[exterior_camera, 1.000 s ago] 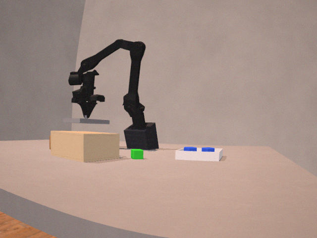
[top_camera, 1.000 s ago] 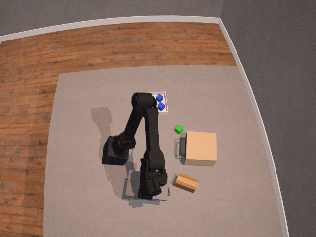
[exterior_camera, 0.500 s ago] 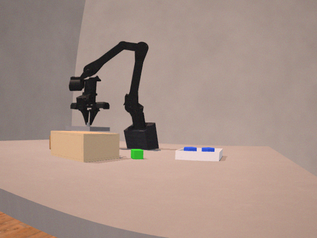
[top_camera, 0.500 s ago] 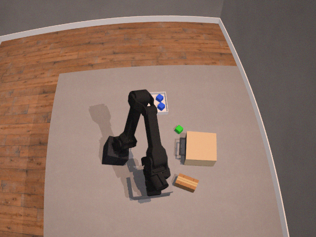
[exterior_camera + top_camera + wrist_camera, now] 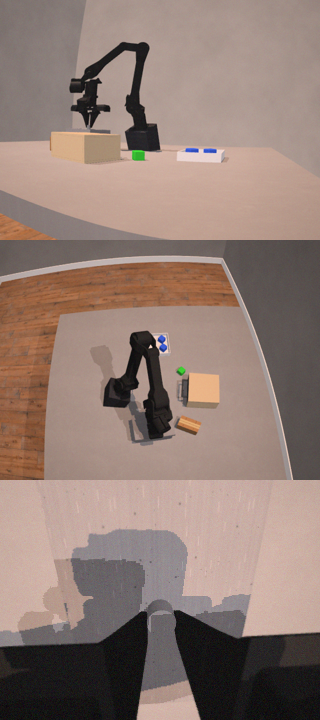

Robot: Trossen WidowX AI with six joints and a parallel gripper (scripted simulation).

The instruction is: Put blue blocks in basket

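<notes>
My hand is 200 mm short of the red block, 40 mm to the left of it and 110 mm above it. Round my hand: grey box 120 mm below; then tan drawer cabinet 320 mm ahead, 120 mm to the left, 90 mm below; then knobbed lid 40 mm below.
</notes>
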